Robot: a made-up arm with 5 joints. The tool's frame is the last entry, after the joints. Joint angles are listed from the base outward. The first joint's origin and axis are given. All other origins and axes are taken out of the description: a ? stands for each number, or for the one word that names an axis. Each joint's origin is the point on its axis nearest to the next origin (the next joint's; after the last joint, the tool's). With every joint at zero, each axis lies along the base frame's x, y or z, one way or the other. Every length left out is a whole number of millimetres.
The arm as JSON. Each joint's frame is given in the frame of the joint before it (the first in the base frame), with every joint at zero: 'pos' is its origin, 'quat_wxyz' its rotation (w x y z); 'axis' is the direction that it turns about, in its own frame. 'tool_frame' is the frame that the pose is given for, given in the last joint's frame.
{
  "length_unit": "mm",
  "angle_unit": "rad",
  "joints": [
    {
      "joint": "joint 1",
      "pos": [
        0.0,
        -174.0,
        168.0
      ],
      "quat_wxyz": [
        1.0,
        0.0,
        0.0,
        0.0
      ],
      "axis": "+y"
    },
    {
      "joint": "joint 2",
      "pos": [
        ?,
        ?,
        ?
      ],
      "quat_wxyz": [
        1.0,
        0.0,
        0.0,
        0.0
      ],
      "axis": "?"
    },
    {
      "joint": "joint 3",
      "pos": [
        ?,
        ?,
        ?
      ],
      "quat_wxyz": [
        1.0,
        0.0,
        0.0,
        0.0
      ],
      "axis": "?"
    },
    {
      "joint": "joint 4",
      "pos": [
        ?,
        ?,
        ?
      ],
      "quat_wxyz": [
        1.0,
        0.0,
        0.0,
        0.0
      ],
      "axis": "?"
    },
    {
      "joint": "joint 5",
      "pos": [
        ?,
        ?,
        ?
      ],
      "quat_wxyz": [
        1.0,
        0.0,
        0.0,
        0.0
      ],
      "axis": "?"
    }
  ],
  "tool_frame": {
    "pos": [
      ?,
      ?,
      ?
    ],
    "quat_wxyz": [
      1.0,
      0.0,
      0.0,
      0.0
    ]
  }
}
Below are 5 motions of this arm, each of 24 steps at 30 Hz.
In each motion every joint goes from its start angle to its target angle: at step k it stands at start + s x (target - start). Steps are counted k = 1, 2, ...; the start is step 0. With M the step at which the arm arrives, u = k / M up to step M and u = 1 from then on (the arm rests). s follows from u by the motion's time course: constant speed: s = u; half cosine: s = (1 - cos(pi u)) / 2; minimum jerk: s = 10 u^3 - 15 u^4 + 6 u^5.
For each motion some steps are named. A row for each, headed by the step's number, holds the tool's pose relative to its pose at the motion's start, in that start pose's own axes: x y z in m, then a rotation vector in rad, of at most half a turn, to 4 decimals.
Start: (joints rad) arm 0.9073 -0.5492 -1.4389 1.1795 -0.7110
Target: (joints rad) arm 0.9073 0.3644 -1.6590 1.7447 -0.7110
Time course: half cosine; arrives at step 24
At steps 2, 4, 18, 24:
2: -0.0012 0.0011 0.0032 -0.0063 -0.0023 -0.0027
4: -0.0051 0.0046 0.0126 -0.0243 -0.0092 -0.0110
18: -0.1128 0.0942 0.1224 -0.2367 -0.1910 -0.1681
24: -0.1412 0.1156 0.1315 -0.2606 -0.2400 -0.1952

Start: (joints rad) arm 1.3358 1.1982 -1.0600 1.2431 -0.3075
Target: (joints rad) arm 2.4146 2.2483 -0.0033 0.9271 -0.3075
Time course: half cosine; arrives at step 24
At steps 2, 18, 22, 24:
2: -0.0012 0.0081 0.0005 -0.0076 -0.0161 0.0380
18: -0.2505 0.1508 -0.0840 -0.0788 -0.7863 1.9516
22: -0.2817 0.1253 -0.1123 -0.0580 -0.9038 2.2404
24: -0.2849 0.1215 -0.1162 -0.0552 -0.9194 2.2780

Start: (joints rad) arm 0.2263 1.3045 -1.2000 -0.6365 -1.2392
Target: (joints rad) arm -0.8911 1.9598 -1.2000 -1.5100 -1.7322
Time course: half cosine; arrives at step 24
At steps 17, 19, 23, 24:
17: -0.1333 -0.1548 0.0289 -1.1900 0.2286 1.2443
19: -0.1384 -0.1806 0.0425 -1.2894 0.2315 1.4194
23: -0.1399 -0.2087 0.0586 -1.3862 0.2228 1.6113
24: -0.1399 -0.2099 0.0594 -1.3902 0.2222 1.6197

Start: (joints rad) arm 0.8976 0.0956 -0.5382 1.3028 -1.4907
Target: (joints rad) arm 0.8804 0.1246 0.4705 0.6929 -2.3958
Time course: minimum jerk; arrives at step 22
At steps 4, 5, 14, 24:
4: 0.0087 -0.0005 -0.0013 -0.0279 -0.0135 0.0843
5: 0.0158 -0.0007 -0.0023 -0.0507 -0.0244 0.1518
14: 0.1467 0.0515 -0.0002 -0.5508 -0.2290 1.3275
24: 0.1806 0.1011 0.0069 -0.8075 -0.3138 1.7277

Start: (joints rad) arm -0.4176 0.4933 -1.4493 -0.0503 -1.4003
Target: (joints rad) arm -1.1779 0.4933 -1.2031 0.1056 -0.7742
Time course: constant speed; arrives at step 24
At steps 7, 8, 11, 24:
7: -0.0237 0.0153 0.0099 0.0042 0.0414 -0.3744
8: -0.0264 0.0176 0.0115 0.0032 0.0465 -0.4278
11: -0.0335 0.0245 0.0165 -0.0019 0.0604 -0.5878
24: -0.0507 0.0490 0.0407 -0.0617 0.0924 -1.2744

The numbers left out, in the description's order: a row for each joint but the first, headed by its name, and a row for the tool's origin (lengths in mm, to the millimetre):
joint 2: xyz 69.0 0.0 12.0, axis +z
joint 3: xyz 132.0 62.0 0.0, axis +x
joint 4: xyz 0.0 31.0 -268.0, axis +y
joint 5: xyz -32.0 0.0 155.0, axis -z
tool: xyz -87.0 -1.0 0.0

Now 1 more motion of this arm.
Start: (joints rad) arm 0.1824 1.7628 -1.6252 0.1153 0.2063
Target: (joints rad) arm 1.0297 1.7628 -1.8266 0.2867 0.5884
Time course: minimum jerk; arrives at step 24
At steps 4, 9, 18, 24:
4: 0.0005 0.0036 0.0015 0.0210 0.0111 -0.0166
9: 0.0053 0.0267 0.0140 0.1592 0.0946 -0.1247
18: 0.0269 0.0707 0.0601 0.4818 0.3750 -0.3634
24: 0.0318 0.0755 0.0689 0.5300 0.4299 -0.3960

